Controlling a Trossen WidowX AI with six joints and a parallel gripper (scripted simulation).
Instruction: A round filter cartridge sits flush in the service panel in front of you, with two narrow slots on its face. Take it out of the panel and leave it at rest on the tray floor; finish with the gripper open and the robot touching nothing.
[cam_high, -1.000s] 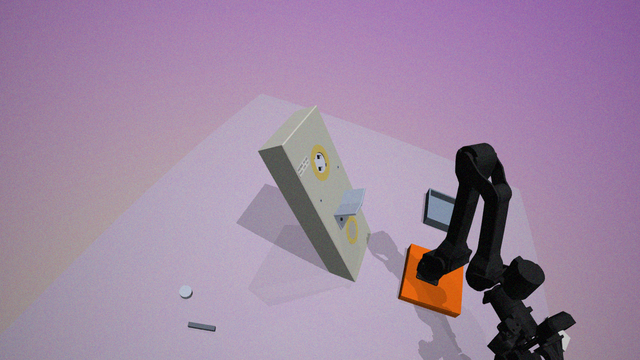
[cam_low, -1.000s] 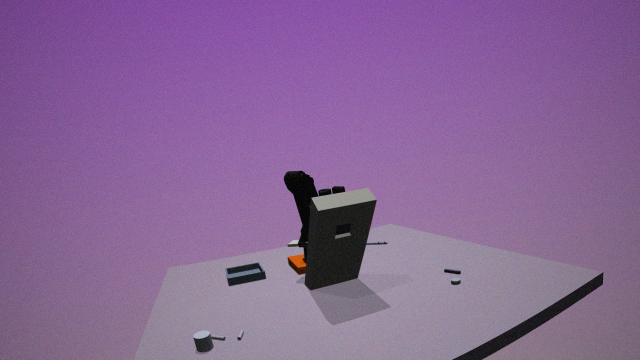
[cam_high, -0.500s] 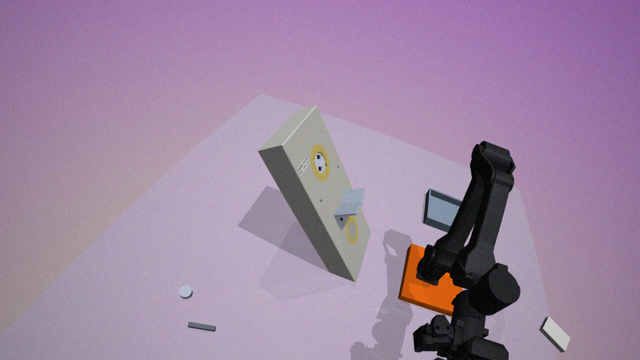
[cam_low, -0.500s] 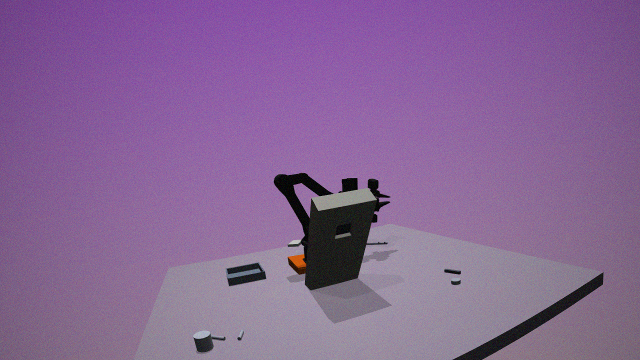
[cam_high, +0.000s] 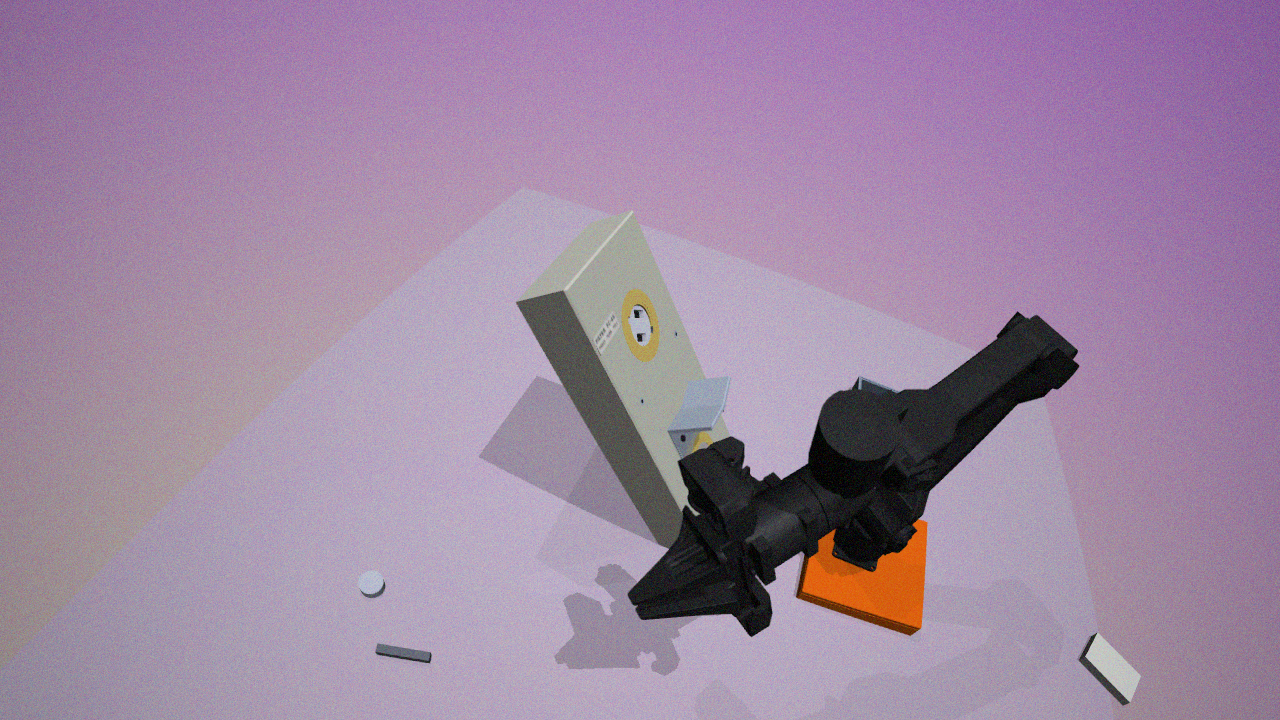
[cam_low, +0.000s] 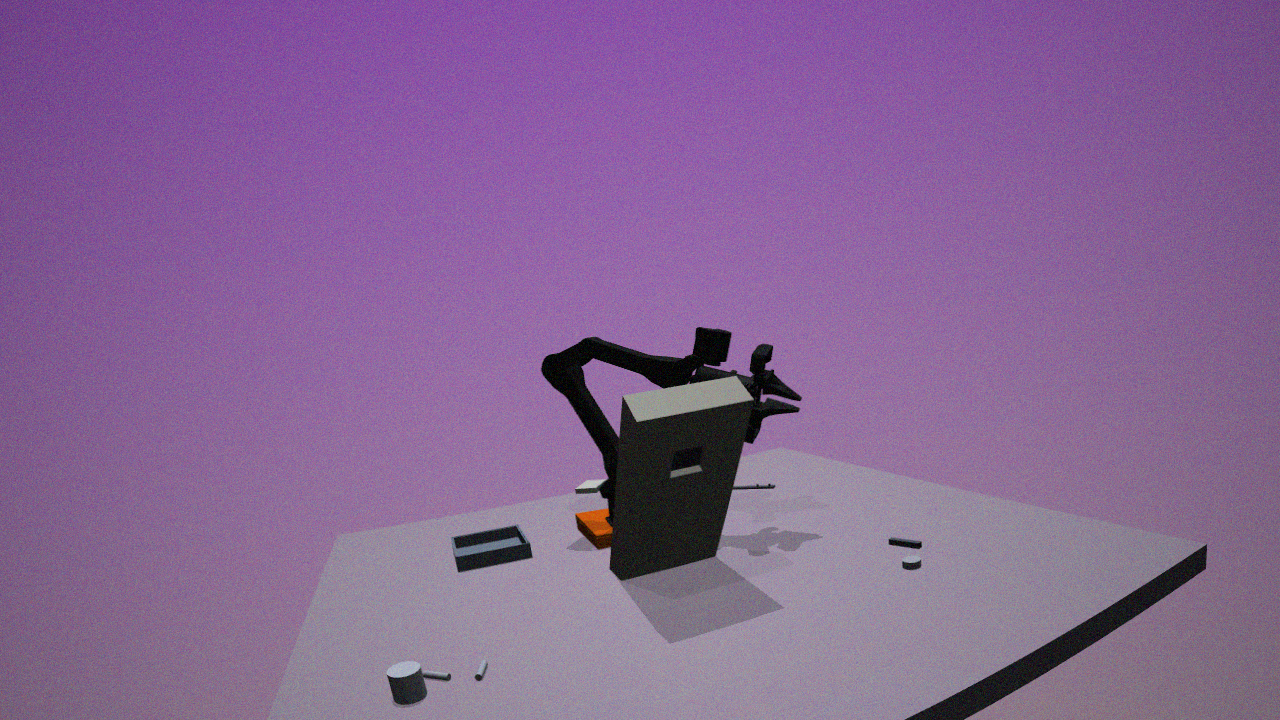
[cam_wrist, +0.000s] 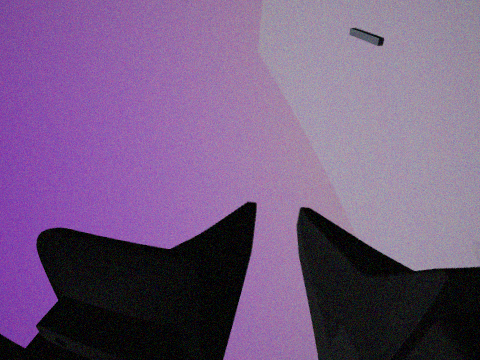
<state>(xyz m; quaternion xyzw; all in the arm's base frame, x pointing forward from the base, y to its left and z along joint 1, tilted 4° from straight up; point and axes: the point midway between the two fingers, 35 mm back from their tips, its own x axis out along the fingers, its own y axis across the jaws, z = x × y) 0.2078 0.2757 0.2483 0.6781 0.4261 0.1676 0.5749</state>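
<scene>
Right now the grey round filter cartridge is 14 cm ahead of my gripper tip and 29 cm to the right of it. The rest, counted from my gripper tip: service panel 9 cm ahead, 29 cm to the right, 7 cm below; dark bar 20 cm ahead, 7 cm to the left, 24 cm below; shelf 4 cm ahead, 29 cm to the right, 9 cm below.
</scene>
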